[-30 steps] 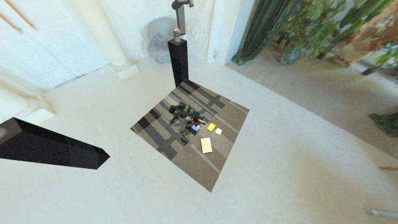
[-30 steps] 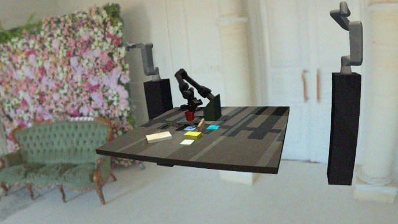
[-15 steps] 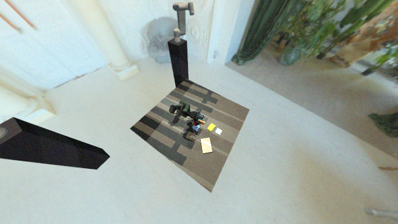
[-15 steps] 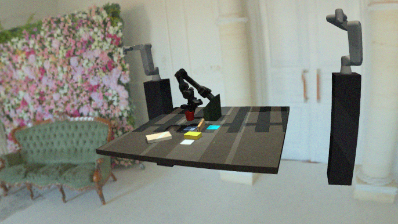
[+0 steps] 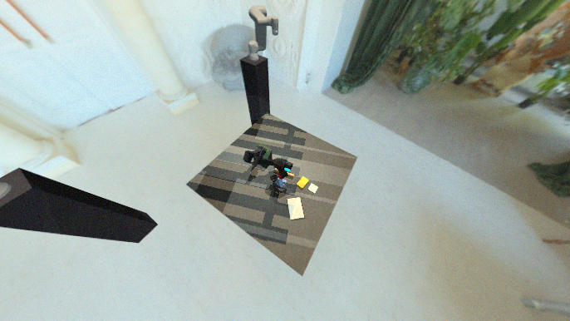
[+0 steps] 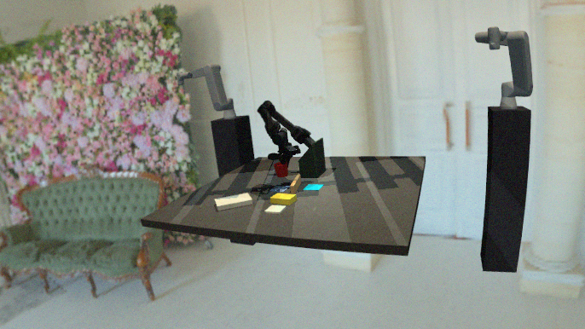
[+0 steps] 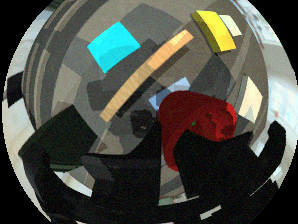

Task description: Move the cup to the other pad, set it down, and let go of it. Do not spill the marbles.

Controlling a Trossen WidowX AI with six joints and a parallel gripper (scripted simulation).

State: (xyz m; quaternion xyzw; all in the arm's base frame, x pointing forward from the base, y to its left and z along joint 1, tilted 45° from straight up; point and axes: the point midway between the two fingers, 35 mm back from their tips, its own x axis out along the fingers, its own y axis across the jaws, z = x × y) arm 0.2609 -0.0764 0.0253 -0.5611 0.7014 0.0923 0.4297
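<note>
Now: the cyan pad 1 cm behind my gripper tip, 15 cm to the left of it and 12 cm below it. Also, from my gripper tip: pale blue pad: 3 cm ahead, 4 cm to the right, 12 cm below; then red cup: 3 cm ahead, 2 cm to the right; then wooden bar: 1 cm ahead, 5 cm to the left, 9 cm below.
</note>
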